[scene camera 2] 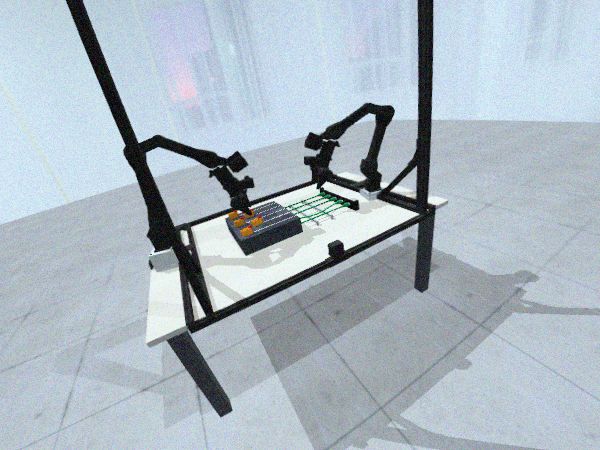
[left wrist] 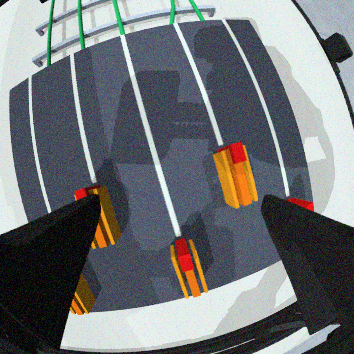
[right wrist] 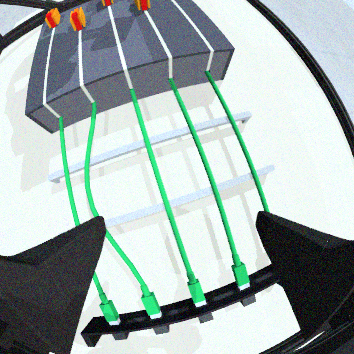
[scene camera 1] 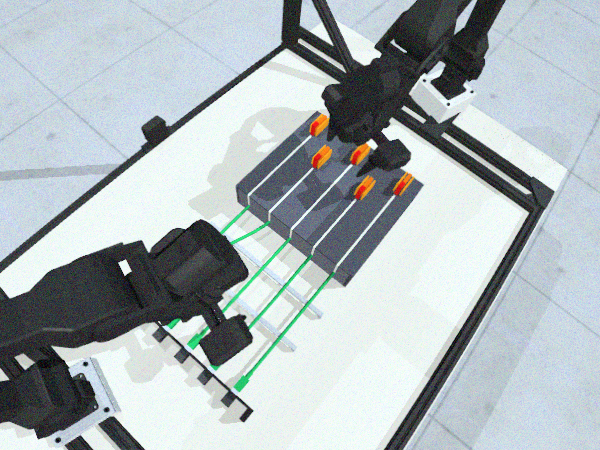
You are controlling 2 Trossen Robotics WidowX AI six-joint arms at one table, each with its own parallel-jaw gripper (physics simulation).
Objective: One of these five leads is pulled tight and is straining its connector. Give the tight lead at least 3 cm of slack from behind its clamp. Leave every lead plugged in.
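Places are measured from the left arm's base along level axes (x ahead, y left, z up), in centimetres.
Pixels of known places: left gripper, fingertip midpoint: [scene camera 2: 251,210] [left wrist: 184,203] [scene camera 1: 343,158]; right gripper, fingertip midpoint: [scene camera 2: 314,186] [right wrist: 182,222] [scene camera 1: 228,292]; left arm's base, origin of the base link: [scene camera 2: 164,246] [scene camera 1: 448,86]; right arm's base, origin of the base link: [scene camera 2: 373,189] [scene camera 1: 72,401].
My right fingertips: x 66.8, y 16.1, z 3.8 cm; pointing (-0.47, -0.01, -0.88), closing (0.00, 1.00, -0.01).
Note:
Ahead of a thing's pixels: the offset from my right fingertips to its middle. "spot": to the spot under its first point.
Five green leads run from a dark block [scene camera 1: 300,200] [scene camera 2: 280,235] [left wrist: 145,200] [right wrist: 42,117] to a black socket strip [scene camera 1: 248,412] [right wrist: 94,328]. In the right wrist view the second lead from the left [right wrist: 88,170] bows; the middle lead @(spot: dx -4.7, dy -1.9, dz -8.9 cm) [right wrist: 159,172] looks straight. Four green plugs sit at the strip; the fifth lead's end is hidden by a finger. White lines cross the block to orange-red clamps, including one @(dx -29.1, dy -14.9, dz -4.6 cm) [left wrist: 237,175] [scene camera 1: 321,157] and another @(spot: dx -35.3, dy -11.4, dz -1.9 cm) [left wrist: 189,268] [scene camera 1: 360,154]. My left gripper [left wrist: 184,203] is open above the clamps. My right gripper [right wrist: 182,222] is open above the leads near the strip.
Two pale bars [right wrist: 150,143] [right wrist: 190,196] cross under the leads between block and strip. A black frame [scene camera 1: 465,300] edges the white table, with a small black box @(spot: dx -4.8, dy -40.0, dz -6.6 cm) [scene camera 1: 155,129] [scene camera 2: 336,248] on one side. The arms cover parts of the block and leads in scene camera 1.

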